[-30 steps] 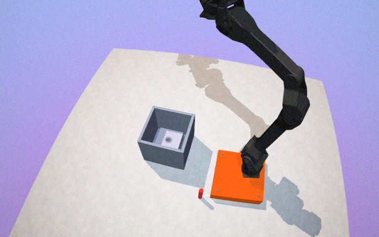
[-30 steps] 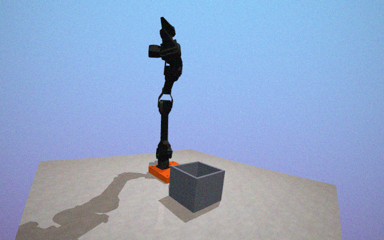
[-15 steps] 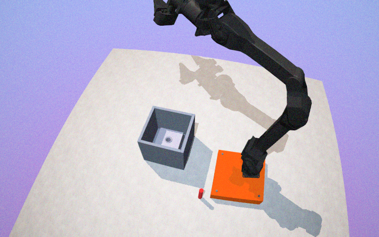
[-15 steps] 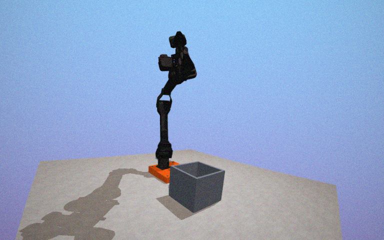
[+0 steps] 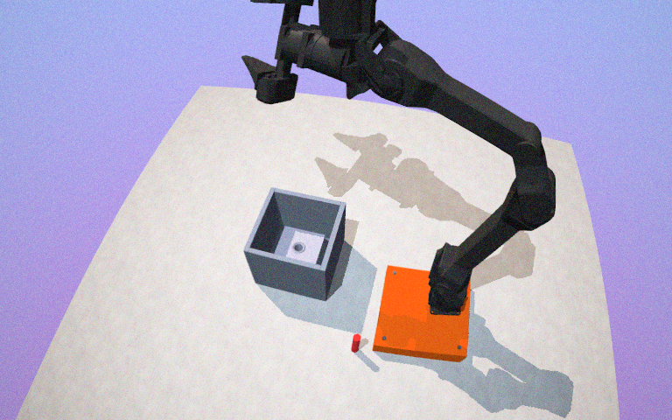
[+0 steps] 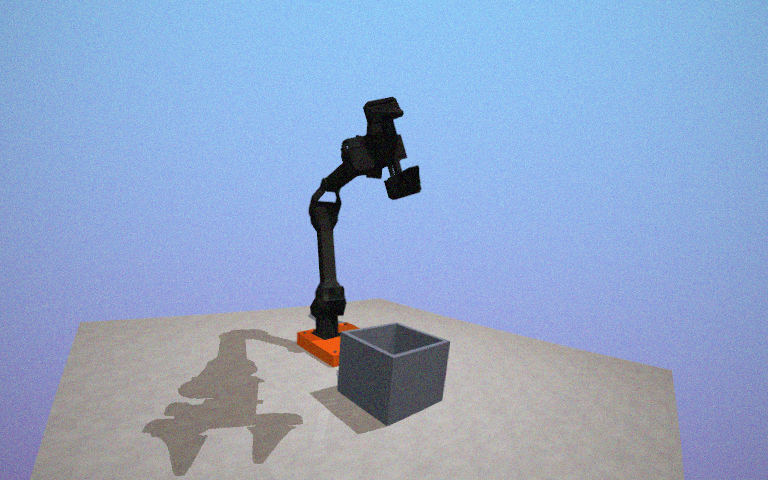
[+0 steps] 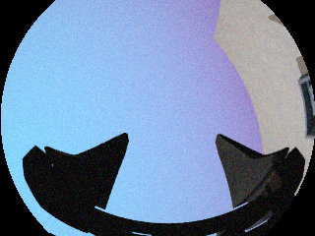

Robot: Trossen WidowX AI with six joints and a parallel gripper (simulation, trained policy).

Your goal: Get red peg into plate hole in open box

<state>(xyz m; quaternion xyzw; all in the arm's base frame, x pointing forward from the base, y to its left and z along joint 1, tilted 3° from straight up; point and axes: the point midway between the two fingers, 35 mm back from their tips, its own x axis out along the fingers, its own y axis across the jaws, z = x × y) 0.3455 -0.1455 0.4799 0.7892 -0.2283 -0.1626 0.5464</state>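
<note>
Right now my gripper tip is 46 cm above the red peg, 29 cm to the right of it and 21 cm past it. From my gripper tip the other things lie so: pale plate (45 cm below, 10 cm to the left, 7 cm behind).
</note>
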